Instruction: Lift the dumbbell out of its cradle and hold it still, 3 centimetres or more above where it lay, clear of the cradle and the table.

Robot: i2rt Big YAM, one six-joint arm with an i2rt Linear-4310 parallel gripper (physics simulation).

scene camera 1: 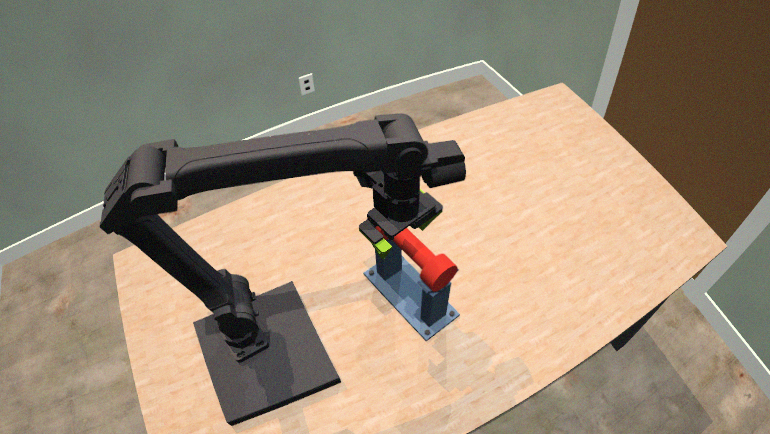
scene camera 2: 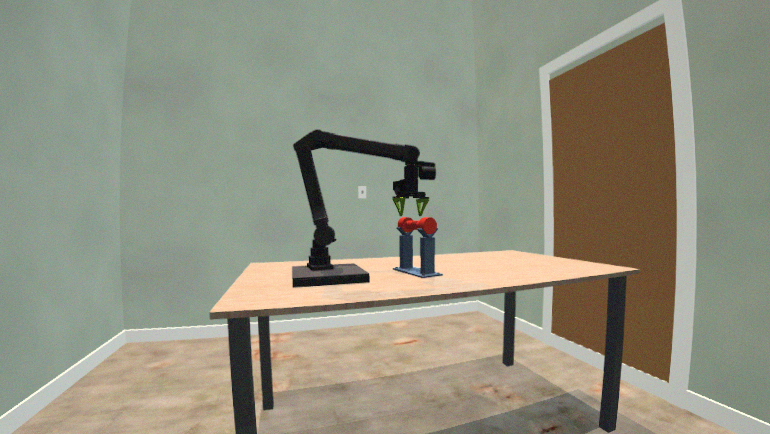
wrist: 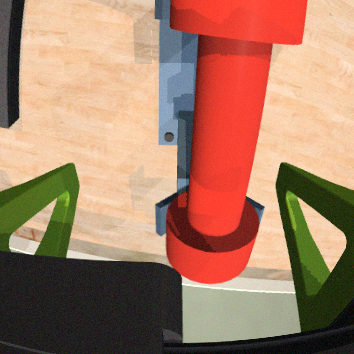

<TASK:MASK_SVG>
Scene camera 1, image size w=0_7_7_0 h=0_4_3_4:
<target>gripper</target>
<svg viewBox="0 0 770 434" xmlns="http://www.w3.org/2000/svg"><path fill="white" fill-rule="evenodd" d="M443 205L428 192L423 192L421 189L415 197L408 200L393 199L387 195L384 189L388 200L388 218L385 218L376 208L368 211L367 220L359 224L359 231L373 245L377 254L382 259L385 259L392 246L375 227L379 226L384 231L384 235L390 240L394 240L397 234L409 226L413 229L420 228L423 231L443 212Z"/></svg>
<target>red dumbbell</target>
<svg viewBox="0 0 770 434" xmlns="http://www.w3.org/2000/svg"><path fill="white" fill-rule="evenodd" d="M397 234L393 241L422 269L420 279L433 292L441 290L453 279L458 267L445 254L442 253L435 256L407 228Z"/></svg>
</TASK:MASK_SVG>
